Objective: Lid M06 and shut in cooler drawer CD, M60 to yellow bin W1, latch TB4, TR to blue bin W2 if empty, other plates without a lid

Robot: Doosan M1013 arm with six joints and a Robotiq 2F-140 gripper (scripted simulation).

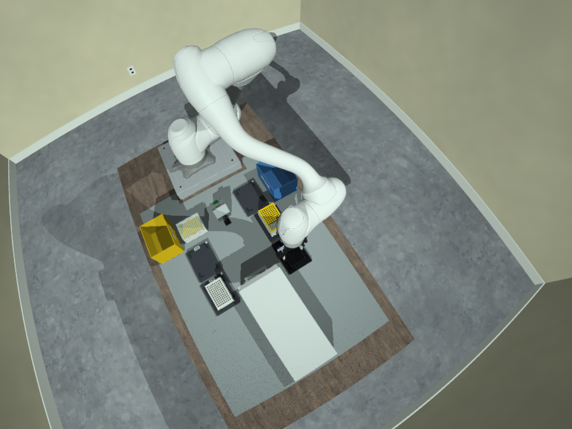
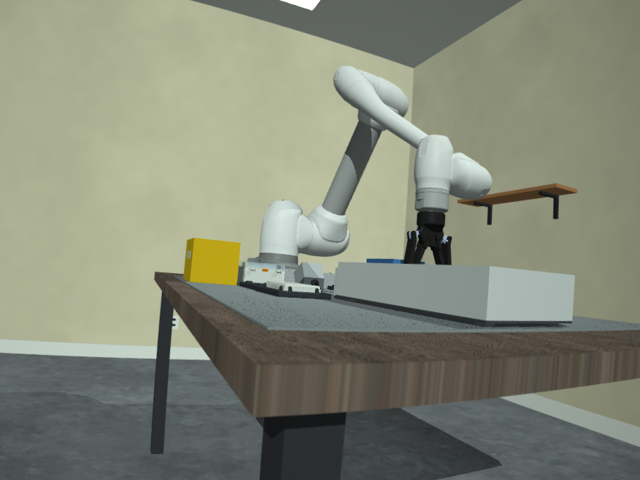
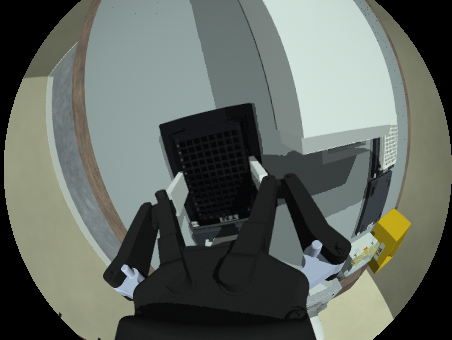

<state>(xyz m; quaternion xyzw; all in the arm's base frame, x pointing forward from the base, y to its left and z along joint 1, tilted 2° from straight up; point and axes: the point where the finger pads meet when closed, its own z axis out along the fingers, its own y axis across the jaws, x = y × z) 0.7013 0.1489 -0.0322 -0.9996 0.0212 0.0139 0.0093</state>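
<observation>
Right now the black assay plate is 20 mm below my hand. Also, from my hand: plate lid 190 mm to the right, 110 mm ahead, 20 mm below; then tip rack TR 180 mm behind, 20 mm above, 10 mm to the left; then black nest 30 mm below.
</observation>
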